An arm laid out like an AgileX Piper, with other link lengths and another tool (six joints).
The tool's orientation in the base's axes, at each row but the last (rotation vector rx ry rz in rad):
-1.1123 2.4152 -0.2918
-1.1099 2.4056 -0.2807
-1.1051 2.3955 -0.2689
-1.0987 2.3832 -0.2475
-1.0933 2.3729 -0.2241
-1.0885 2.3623 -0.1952
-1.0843 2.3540 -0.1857
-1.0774 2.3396 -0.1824
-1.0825 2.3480 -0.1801
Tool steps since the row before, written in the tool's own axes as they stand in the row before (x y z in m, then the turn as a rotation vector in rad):
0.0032 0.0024 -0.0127 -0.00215 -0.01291 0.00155
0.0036 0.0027 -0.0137 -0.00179 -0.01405 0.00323
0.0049 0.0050 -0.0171 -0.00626 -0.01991 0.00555
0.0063 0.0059 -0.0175 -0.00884 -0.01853 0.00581
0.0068 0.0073 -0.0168 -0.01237 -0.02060 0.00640
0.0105 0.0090 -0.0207 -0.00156 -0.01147 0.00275
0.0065 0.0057 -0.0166 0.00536 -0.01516 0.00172
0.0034 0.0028 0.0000 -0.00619 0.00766 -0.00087
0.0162 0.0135 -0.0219 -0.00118 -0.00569 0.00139
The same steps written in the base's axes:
-0.0096 -0.0009 0.0091 0.01052 -0.00676 0.00416
-0.0106 -0.0011 0.0097 0.01191 -0.00775 0.00301
-0.0147 -0.0008 0.0112 0.01944 -0.00815 0.00471
-0.0163 -0.0016 0.0106 0.02007 -0.00529 0.00493
-0.0172 -0.0013 0.0092 0.02367 -0.00399 0.00650
-0.0224 -0.0036 0.0103 0.00990 -0.00624 0.00217
-0.0159 -0.0026 0.0095 0.00812 -0.01391 0.00142
-0.0036 -0.0006 -0.0024 -0.00227 0.00959 0.00077
-0.0291 -0.0052 0.0072 0.00514 -0.00279 0.00123

